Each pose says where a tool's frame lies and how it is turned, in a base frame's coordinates. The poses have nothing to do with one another.
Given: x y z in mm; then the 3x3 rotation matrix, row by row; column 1 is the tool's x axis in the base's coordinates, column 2 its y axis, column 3 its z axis. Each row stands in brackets.
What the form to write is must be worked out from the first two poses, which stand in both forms.
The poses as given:
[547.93 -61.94 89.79], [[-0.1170 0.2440 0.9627], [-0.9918 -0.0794 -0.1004], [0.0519 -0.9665 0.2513]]
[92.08 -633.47 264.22], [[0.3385 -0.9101 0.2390], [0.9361 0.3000 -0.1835], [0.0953 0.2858 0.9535]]
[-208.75 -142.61 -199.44], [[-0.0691 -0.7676 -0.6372], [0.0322 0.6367 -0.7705], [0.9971 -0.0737 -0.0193]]
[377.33 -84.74 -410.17], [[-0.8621 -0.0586 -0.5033], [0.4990 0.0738 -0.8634], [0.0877 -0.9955 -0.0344]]
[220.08 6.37 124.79], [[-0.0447 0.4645 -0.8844], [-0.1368 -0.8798 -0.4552], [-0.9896 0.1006 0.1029]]
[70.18 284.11 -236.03], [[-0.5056 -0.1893 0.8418], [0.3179 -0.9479 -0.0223], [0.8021 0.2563 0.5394]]
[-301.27 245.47 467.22], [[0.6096 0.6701 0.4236], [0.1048 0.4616 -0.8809], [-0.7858 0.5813 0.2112]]
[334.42 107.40 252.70], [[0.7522 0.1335 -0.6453], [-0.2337 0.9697 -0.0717], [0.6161 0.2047 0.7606]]
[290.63 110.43 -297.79], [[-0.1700 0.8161 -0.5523], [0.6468 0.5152 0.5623], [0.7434 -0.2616 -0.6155]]
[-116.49 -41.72 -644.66], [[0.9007 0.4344 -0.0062], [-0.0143 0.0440 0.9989], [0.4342 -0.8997 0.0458]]
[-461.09 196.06 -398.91], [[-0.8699 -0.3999 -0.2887], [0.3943 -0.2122 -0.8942], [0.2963 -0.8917 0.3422]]
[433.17 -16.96 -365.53], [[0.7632 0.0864 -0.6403], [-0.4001 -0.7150 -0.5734], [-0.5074 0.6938 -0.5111]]
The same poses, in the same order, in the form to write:
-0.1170 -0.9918 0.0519 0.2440 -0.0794 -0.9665 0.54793 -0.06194 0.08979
0.3385 0.9361 0.0953 -0.9101 0.3000 0.2858 0.09208 -0.63347 0.26422
-0.0691 0.0322 0.9971 -0.7676 0.6367 -0.0737 -0.20875 -0.14261 -0.19944
-0.8621 0.4990 0.0877 -0.0586 0.0738 -0.9955 0.37733 -0.08474 -0.41017
-0.0447 -0.1368 -0.9896 0.4645 -0.8798 0.1006 0.22008 0.00637 0.12479
-0.5056 0.3179 0.8021 -0.1893 -0.9479 0.2563 0.07018 0.28411 -0.23603
0.6096 0.1048 -0.7858 0.6701 0.4616 0.5813 -0.30127 0.24547 0.46722
0.7522 -0.2337 0.6161 0.1335 0.9697 0.2047 0.33442 0.10740 0.25270
-0.1700 0.6468 0.7434 0.8161 0.5152 -0.2616 0.29063 0.11043 -0.29779
0.9007 -0.0143 0.4342 0.4344 0.0440 -0.8997 -0.11649 -0.04172 -0.64466
-0.8699 0.3943 0.2963 -0.3999 -0.2122 -0.8917 -0.46109 0.19606 -0.39891
0.7632 -0.4001 -0.5074 0.0864 -0.7150 0.6938 0.43317 -0.01696 -0.36553

